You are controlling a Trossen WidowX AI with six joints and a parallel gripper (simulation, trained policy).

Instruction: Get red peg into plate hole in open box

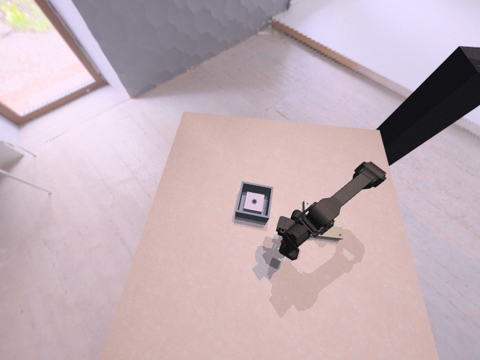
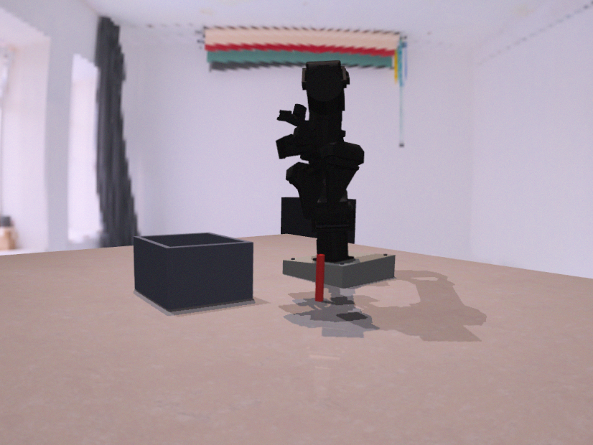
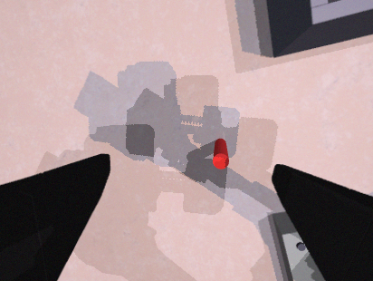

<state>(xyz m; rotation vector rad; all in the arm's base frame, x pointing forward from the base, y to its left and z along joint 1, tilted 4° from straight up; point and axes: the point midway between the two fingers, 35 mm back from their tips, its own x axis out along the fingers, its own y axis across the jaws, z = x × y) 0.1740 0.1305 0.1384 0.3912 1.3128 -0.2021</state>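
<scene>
Right now my gripper tip is 2 cm past the red peg, 1 cm to the left of it and 11 cm above it. Also, from my gripper tip: dark box (13 cm ahead, 18 cm to the right, 12 cm below); pale plate (13 cm ahead, 18 cm to the right, 10 cm below).
</scene>
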